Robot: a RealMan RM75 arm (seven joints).
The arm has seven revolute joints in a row. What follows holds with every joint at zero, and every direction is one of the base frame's.
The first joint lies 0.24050 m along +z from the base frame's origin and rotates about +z.
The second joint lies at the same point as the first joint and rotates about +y.
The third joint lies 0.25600 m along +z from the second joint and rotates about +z.
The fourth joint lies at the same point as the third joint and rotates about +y.
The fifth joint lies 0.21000 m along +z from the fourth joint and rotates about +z.
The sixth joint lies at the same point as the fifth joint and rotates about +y.
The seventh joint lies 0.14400 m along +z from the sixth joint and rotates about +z.
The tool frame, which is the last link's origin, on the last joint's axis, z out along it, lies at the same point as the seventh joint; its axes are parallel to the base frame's.
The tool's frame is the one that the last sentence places.
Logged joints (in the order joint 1, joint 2, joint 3, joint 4, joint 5, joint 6, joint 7), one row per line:
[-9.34 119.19 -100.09 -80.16 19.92 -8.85 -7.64]
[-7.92 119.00 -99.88 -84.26 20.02 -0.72 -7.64]
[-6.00 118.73 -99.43 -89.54 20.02 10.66 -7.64]
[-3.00 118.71 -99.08 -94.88 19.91 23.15 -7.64]
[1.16 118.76 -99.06 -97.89 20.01 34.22 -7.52]
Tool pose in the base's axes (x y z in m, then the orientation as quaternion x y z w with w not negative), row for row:
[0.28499 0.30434 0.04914 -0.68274 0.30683 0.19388 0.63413]
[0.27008 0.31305 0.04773 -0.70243 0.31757 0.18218 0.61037]
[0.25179 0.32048 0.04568 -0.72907 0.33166 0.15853 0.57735]
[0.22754 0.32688 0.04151 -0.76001 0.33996 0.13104 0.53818]
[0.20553 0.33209 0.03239 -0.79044 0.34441 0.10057 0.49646]
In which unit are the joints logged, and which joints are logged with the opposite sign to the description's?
The joints are logged in degrees. Opposite sign: none.
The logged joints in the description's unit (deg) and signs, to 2 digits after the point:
[-9.34 119.19 -100.09 -80.16 19.92 -8.85 -7.64]
[-7.92 119.00 -99.88 -84.26 20.02 -0.72 -7.64]
[-6.00 118.73 -99.43 -89.54 20.02 10.66 -7.64]
[-3.00 118.71 -99.08 -94.88 19.91 23.15 -7.64]
[1.16 118.76 -99.06 -97.89 20.01 34.22 -7.52]

